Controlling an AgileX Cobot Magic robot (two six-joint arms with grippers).
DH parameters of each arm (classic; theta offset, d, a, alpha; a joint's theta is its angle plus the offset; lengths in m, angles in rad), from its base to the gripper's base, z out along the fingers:
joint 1: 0 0.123 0 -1.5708
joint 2: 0.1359 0 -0.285 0
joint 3: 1.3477 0 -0.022 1.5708
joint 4: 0 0.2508 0 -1.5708
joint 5: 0 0 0.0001 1.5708
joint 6: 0 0.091 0 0
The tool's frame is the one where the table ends.
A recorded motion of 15 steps. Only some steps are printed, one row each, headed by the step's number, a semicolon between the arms.
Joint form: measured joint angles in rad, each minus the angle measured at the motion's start. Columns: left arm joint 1, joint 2, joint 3, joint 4, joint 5, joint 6; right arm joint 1, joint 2, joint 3, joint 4, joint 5, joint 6.
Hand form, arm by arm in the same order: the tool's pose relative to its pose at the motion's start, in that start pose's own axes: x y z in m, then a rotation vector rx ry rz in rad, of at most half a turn. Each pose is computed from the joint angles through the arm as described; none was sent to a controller.
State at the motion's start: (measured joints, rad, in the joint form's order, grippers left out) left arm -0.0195 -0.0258 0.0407 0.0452 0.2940 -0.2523; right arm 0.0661 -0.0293 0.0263 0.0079 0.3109 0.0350
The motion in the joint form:
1: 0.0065 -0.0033 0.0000 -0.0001 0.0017 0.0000; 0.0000 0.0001 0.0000 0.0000 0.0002 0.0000
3: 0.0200 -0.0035 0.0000 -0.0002 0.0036 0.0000; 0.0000 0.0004 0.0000 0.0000 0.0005 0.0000
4: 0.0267 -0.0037 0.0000 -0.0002 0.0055 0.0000; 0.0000 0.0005 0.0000 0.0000 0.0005 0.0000
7: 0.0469 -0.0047 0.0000 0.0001 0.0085 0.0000; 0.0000 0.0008 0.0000 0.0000 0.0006 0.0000
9: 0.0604 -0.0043 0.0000 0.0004 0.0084 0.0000; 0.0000 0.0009 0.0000 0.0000 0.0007 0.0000
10: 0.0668 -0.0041 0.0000 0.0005 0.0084 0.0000; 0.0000 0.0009 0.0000 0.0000 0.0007 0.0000
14: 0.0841 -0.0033 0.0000 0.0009 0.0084 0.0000; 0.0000 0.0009 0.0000 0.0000 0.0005 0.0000
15: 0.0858 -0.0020 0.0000 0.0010 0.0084 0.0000; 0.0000 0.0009 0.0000 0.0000 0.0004 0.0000
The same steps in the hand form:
1: -0.0001 0.0004 -0.0002 -0.0059 -0.0029 -0.0016; 0.0000 0.0000 0.0000 0.0000 0.0003 0.0000
3: 0.0000 0.0011 -0.0002 -0.0192 -0.0039 -0.0046; 0.0001 0.0000 0.0000 0.0000 0.0009 0.0000
4: 0.0000 0.0015 -0.0003 -0.0260 -0.0036 -0.0061; 0.0001 0.0000 0.0000 0.0000 0.0010 0.0000
7: 0.0001 0.0026 -0.0004 -0.0459 -0.0057 -0.0104; 0.0001 0.0000 0.0001 0.0001 0.0014 0.0000
9: -0.0001 0.0033 -0.0004 -0.0590 -0.0081 -0.0131; 0.0001 0.0000 0.0001 0.0001 0.0016 0.0000
10: -0.0001 0.0037 -0.0004 -0.0652 -0.0092 -0.0144; 0.0001 0.0000 0.0001 0.0001 0.0016 0.0000
14: -0.0003 0.0046 -0.0004 -0.0819 -0.0119 -0.0179; 0.0001 0.0000 0.0001 0.0001 0.0014 0.0000
15: -0.0002 0.0047 -0.0004 -0.0839 -0.0110 -0.0182; 0.0001 0.0000 0.0001 0.0001 0.0013 0.0000

